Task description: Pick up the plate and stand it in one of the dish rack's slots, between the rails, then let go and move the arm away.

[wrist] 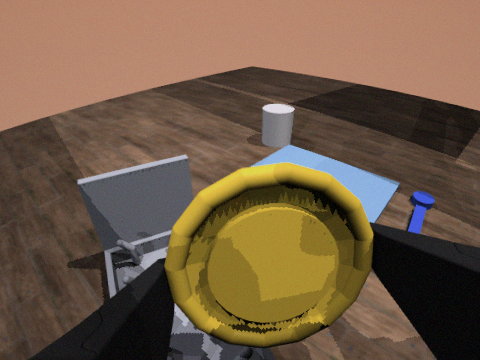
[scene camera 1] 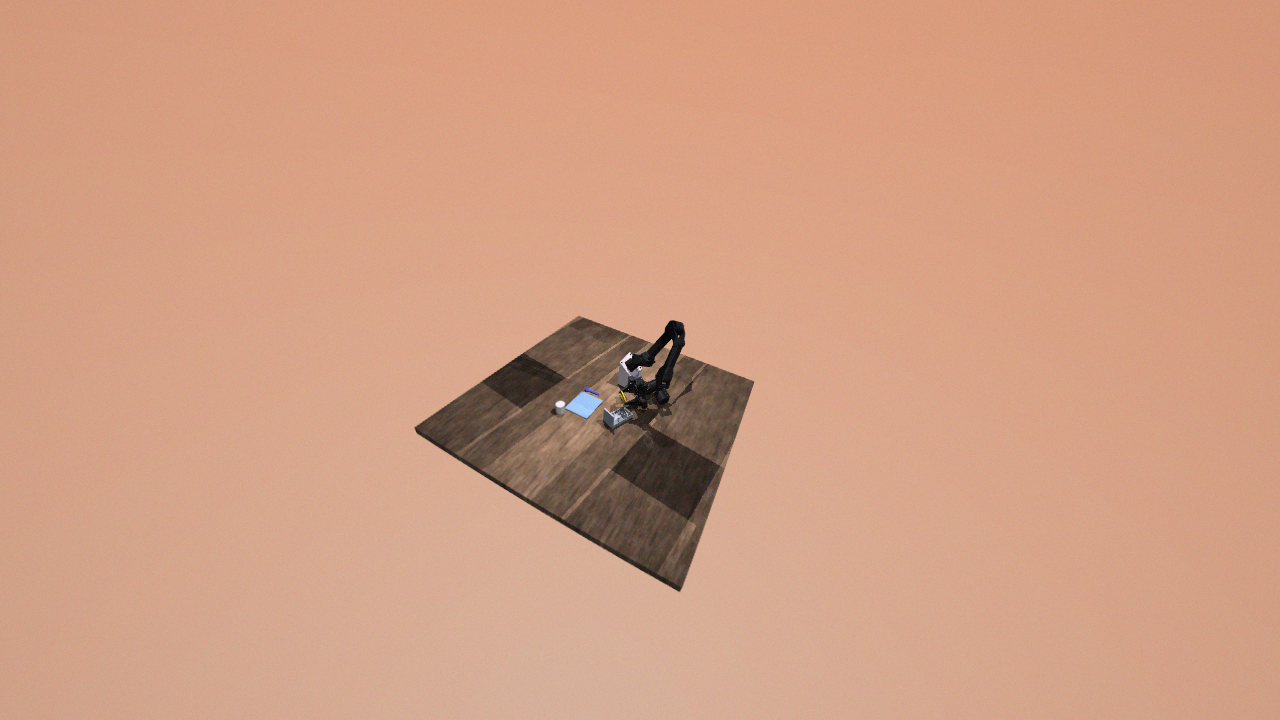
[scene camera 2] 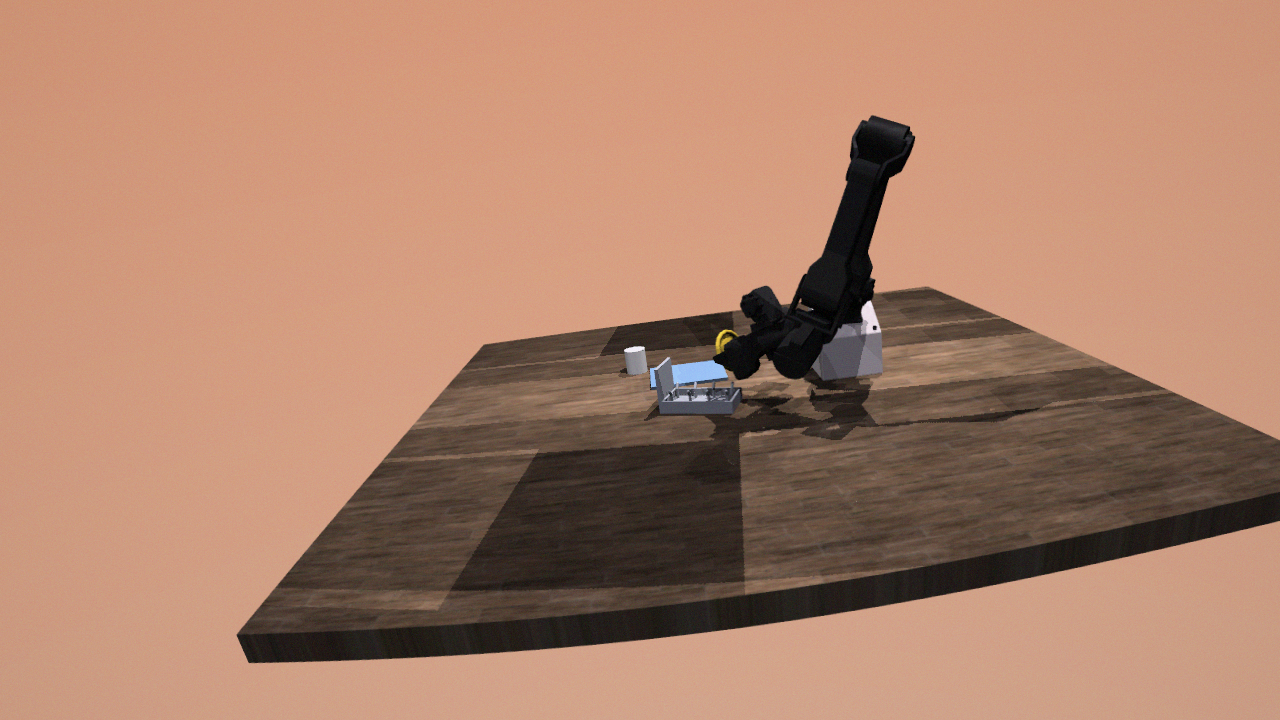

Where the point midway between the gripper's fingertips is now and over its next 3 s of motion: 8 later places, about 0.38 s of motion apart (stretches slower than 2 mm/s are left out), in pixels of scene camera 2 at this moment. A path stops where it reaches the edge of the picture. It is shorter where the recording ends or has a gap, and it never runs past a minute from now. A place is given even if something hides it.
My gripper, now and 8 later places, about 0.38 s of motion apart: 726,351; 729,350; 733,349; 731,354; 724,364; 716,367; 711,371; 712,375; 711,372
